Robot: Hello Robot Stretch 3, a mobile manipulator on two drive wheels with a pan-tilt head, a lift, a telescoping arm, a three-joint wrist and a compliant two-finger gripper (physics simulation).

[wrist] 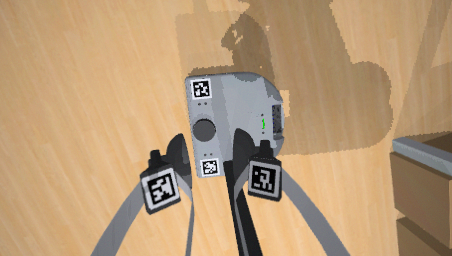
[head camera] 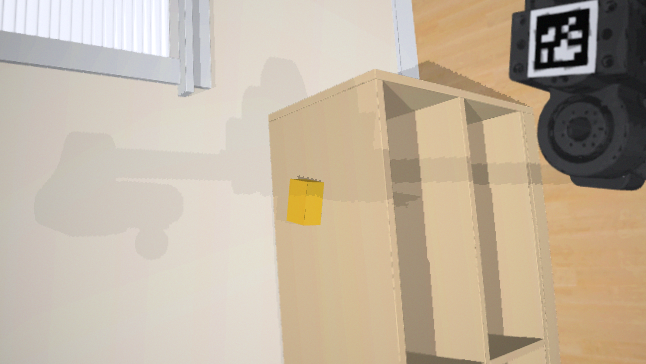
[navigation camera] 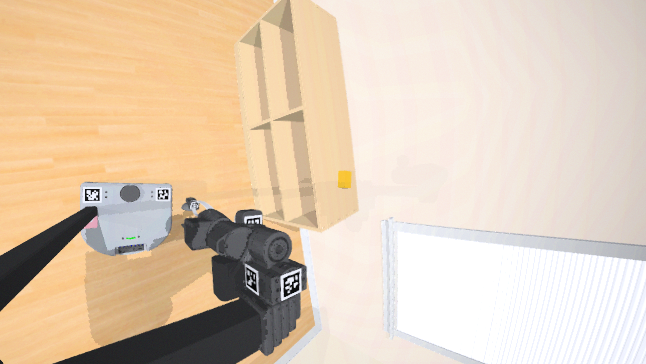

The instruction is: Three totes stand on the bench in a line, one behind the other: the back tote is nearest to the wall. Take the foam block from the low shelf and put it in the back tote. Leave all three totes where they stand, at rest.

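Where they show: gripper, fingertip midpoint: (wrist: pixel 211 149) (navigation camera: pixel 188 214); robot's base, origin of the base link: (wrist: pixel 205 119) (navigation camera: pixel 130 192).
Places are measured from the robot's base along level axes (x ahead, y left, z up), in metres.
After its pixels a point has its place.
Note:
The yellow foam block (head camera: pixel 305 202) {x 0.089, y -0.868, z 0.654 m} (navigation camera: pixel 344 179) {x 0.089, y -0.868, z 0.651 m} stands on the top board of the low wooden shelf (head camera: pixel 340 280) {x 0.239, y -0.794, z 0.611 m} (navigation camera: pixel 325 100) {x 0.495, y -0.749, z 0.611 m}, close to the wall side and toward one end. My gripper (wrist: pixel 211 149) {x -0.022, y -0.123, z 0.713 m} is open, with nothing between its fingers. It points down over the robot's grey base in the wrist view. It is apart from the block, out over the open side of the shelf. In the navigation view part of it shows below the wrist, and the wrist hides the rest. The three totes and the bench do not show clearly in these views.
The robot's base (navigation camera: pixel 140 220) {x -0.115, y -0.038, z 0.160 m} (wrist: pixel 240 100) {x -0.120, y -0.084, z 0.160 m} is on the wooden floor in front of the shelf. The dark wrist (head camera: pixel 580 125) {x -0.024, y -0.150, z 1.046 m} (navigation camera: pixel 270 245) {x -0.015, y -0.135, z 1.055 m} hangs near the shelf's end. A window (head camera: pixel 90 30) {x -0.237, y -1.143, z 1.026 m} (navigation camera: pixel 500 290) {x -0.449, y -1.185, z 1.395 m} is on the wall. Brown furniture (wrist: pixel 422 200) {x -0.807, y 0.372, z 0.160 m} with a grey edge stands at the wrist view's right.

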